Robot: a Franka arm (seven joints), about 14 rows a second.
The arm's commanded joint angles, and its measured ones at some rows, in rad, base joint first. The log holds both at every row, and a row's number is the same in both.
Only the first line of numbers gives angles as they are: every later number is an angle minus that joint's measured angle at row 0.
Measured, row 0:
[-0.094, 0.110, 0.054, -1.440, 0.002, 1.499, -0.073]
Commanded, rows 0 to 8:
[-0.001, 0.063, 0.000, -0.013, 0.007, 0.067, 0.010]
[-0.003, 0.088, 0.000, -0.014, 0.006, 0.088, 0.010]
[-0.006, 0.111, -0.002, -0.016, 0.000, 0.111, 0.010]
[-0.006, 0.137, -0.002, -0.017, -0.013, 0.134, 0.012]
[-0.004, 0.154, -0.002, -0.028, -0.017, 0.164, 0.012]
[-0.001, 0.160, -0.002, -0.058, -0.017, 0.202, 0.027]
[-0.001, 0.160, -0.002, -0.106, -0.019, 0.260, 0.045]
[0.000, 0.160, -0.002, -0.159, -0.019, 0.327, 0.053]
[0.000, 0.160, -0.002, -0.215, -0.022, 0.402, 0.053]
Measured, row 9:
[-0.001, 0.183, -0.004, -0.102, -0.006, 0.290, 0.026]
